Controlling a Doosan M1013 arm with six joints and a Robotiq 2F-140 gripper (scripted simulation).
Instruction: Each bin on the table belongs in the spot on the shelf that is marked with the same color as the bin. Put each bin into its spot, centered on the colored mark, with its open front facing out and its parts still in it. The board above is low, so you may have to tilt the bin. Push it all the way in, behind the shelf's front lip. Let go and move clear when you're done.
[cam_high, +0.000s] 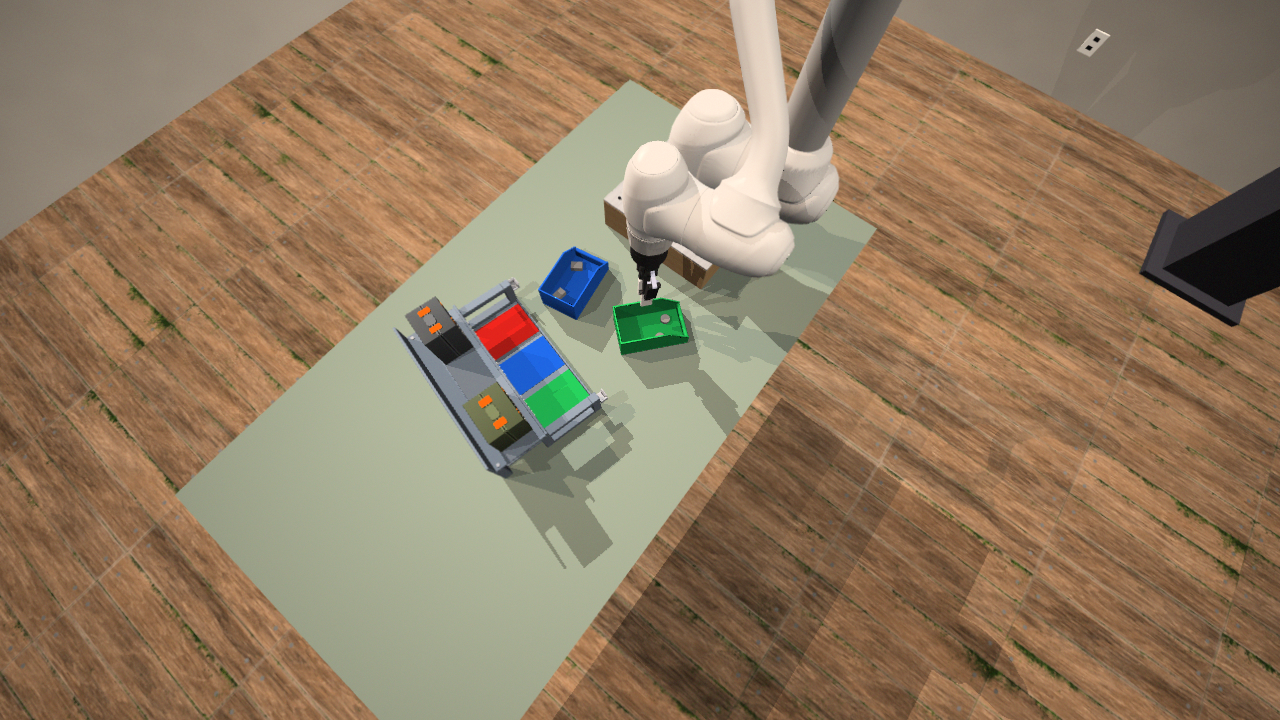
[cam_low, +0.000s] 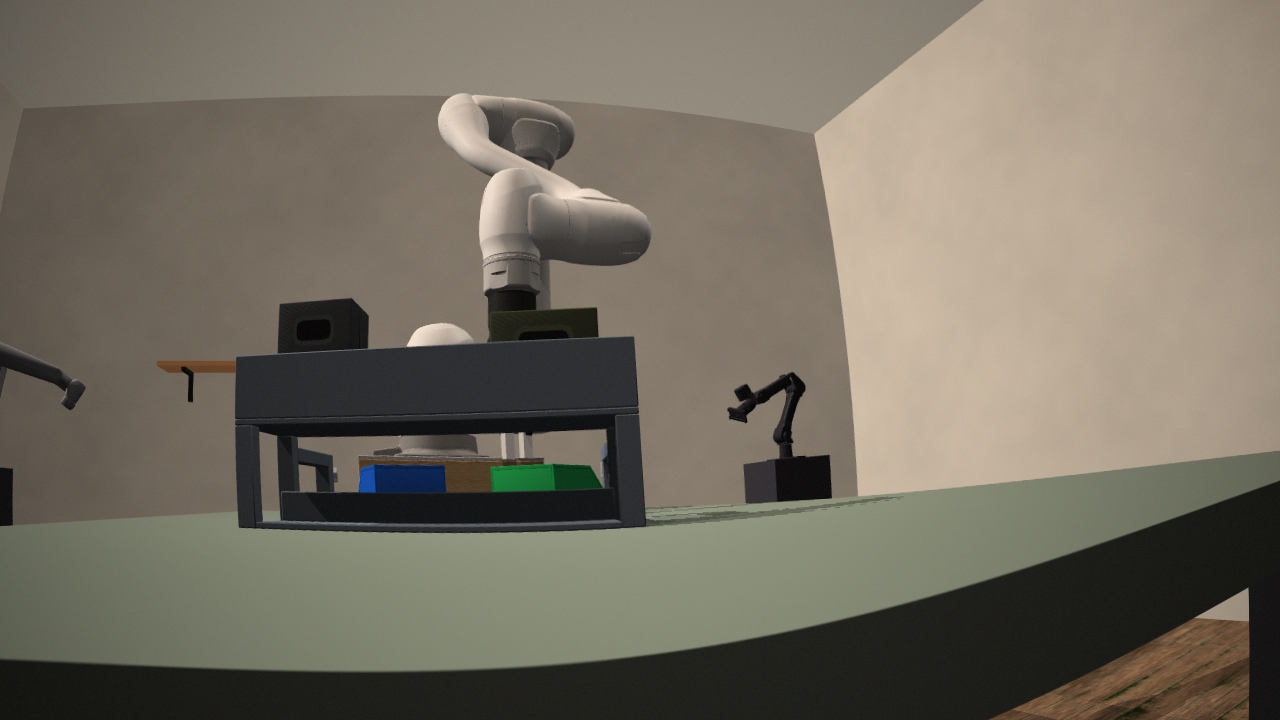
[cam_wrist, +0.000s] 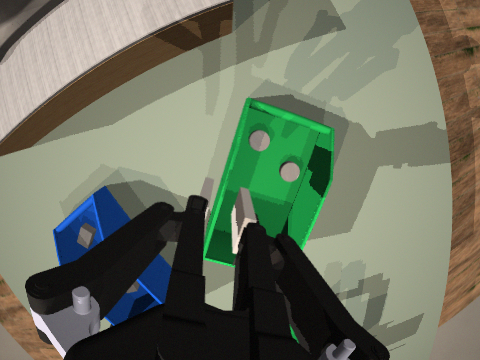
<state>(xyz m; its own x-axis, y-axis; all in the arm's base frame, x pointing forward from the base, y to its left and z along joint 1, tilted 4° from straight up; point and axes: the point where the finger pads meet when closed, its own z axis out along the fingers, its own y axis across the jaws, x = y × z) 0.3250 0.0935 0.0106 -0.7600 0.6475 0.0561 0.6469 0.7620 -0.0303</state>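
Now: the green bin 8 cm below my hand, 4 cm to the left of it and 3 cm ahead of it. Also, from my hand: black box: 37 cm ahead, 28 cm to the right, 4 cm above; olive box: 43 cm ahead, 5 cm to the right, 3 cm above; blue bin: 19 cm to the right, 8 cm below, 4 cm ahead.
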